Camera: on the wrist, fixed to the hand. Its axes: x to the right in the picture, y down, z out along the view.
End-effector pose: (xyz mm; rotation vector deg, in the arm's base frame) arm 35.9 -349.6 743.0 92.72 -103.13 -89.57
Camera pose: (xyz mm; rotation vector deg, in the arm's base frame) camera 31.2 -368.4 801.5 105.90 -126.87 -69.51
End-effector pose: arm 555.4 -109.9 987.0 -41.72 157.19 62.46
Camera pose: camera 540.0 -92.1 1044.0 -41.57 161.89 25.97
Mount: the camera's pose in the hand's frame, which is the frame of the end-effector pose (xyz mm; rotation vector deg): -8.4 53.8 -28.9 24.68 1.61 -2.16
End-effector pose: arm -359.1 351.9 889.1 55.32 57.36 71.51
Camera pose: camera -402.3 348.6 932.9 71.81 76.58 59.30
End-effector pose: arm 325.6 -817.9 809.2 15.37 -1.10 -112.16
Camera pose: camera 383.3 -828.2 790.0 33.28 -24.25 -113.00
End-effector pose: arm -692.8 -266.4 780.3 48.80 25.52 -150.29
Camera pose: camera -649.6 -301.0 753.1 58.12 -6.19 -159.85
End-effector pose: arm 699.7 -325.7 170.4 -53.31 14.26 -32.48
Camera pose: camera 699.0 -315.7 109.6 -29.28 7.24 -36.54
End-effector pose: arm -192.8 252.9 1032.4 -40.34 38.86 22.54
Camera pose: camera -240.5 269.6 997.1 -17.94 42.69 11.01
